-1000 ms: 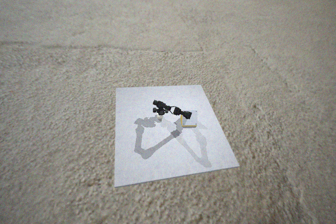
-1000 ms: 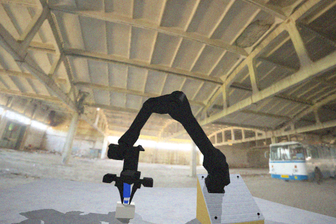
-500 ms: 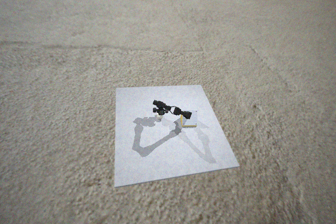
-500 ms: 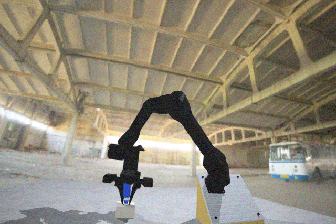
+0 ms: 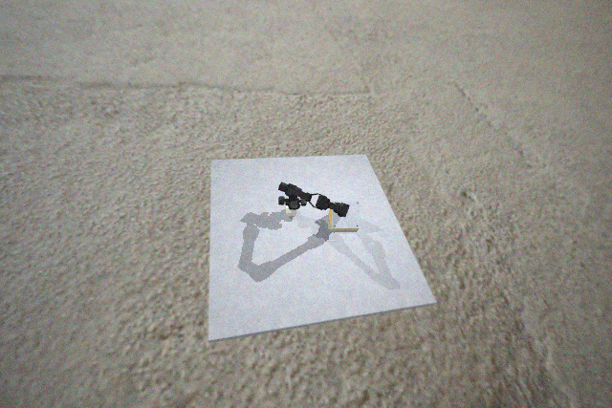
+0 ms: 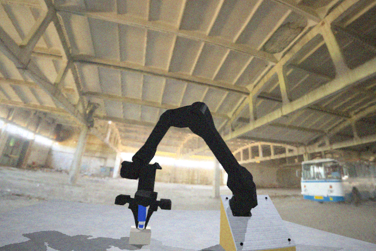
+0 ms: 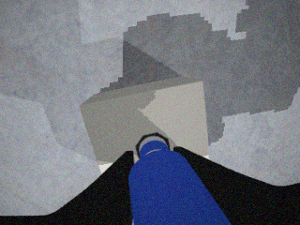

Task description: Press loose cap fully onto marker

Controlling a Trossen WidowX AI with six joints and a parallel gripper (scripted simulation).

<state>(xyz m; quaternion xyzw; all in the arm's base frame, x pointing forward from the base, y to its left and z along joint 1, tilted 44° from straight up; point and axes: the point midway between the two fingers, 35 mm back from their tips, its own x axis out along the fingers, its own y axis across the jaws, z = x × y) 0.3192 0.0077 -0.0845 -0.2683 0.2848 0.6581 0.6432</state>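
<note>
My gripper tip is 2 cm above the beige holder block. From my gripper tip the other things lie so: blue cap 5 cm above.
</note>
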